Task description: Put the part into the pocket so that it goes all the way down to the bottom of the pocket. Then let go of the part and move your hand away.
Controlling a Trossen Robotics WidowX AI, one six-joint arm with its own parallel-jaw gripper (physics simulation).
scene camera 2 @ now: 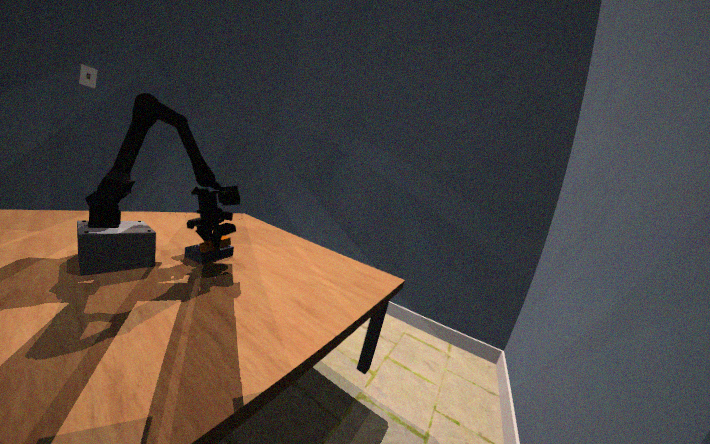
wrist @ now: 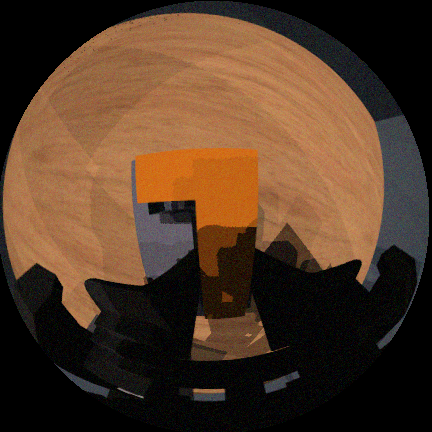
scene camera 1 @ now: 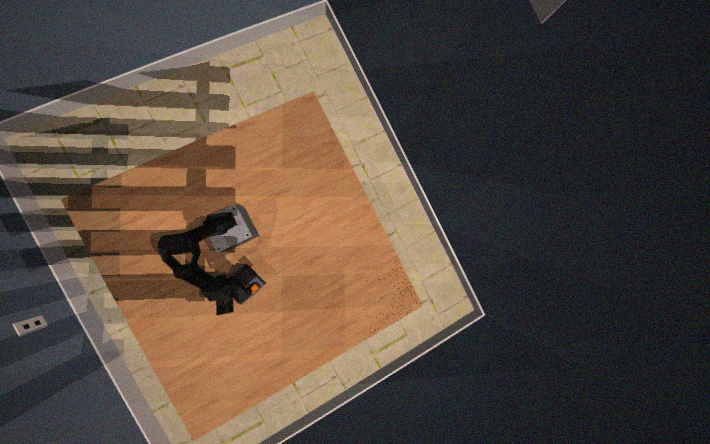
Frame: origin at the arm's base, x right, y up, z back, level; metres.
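Seen in the pictures: gripper, fingertip midpoint: (scene camera 2: 213, 248) (wrist: 221, 249) (scene camera 1: 243, 284); arm's base, origin of the base link: (scene camera 2: 103, 225) (scene camera 1: 227, 221).
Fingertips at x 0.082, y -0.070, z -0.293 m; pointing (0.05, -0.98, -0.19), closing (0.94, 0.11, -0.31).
Pixels of each thing's top centre, then the offset from my fingertips to it. "spot": a spot on its surface instead. Level surfaces: height alone.
- orange L-shaped part, middle of its top: (wrist: 202, 262) (scene camera 2: 213, 237) (scene camera 1: 244, 284) dx -0.018, dy +0.037, dz -0.003 m
- blue-grey block, middle of its top: (wrist: 196, 250) (scene camera 2: 210, 246) (scene camera 1: 246, 281) dx -0.018, dy +0.002, dz +0.004 m
- pocket, surface spot: (wrist: 172, 205) spot: dx -0.047, dy -0.030, dz -0.020 m
- wooden table, its level: dy -0.035 m
An orange L-shaped part (scene camera 1: 254, 287) (scene camera 2: 207, 246) (wrist: 225, 185) is between the fingers of my gripper (scene camera 2: 214, 243) (wrist: 221, 249), which is shut on its long arm. The part stands above the top of a blue-grey block (scene camera 2: 225, 254) (wrist: 162, 245). In the wrist view a strip of the block shows past the part's left edge, and none shows past its right edge. A dark stretch of the pocket (wrist: 172, 205) shows in the inner corner of the L. The part covers most of the pocket, and its underside and the pocket's bottom are hidden.
The block stands on the wooden table (scene camera 1: 314, 219) (scene camera 2: 293, 293) (wrist: 200, 100). The arm's grey base box (scene camera 1: 243, 230) (scene camera 2: 117, 251) stands close to the block. Striped shadows lie across the table. A table corner is at the right in the second scene view.
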